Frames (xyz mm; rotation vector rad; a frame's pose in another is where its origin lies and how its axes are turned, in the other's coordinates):
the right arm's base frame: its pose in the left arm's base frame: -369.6 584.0 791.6 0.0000 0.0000 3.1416
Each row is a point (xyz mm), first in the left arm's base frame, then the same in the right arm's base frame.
Working: the left arm's base frame: its pose in the right arm's base frame: -369.6 584.0 -791.6 0.0000 0.0000 3.1416

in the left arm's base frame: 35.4 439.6 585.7
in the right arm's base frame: -405.0 144.4 -205.9
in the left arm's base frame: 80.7 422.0 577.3
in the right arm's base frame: -450.3 162.0 -214.3
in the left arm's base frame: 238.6 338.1 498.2
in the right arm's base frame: -608.2 245.9 -293.4
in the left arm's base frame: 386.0 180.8 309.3
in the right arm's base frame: -755.6 403.2 -482.3
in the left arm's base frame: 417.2 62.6 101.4
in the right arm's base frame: -786.8 521.4 -690.2
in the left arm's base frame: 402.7 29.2 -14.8
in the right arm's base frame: -772.3 554.8 -806.4
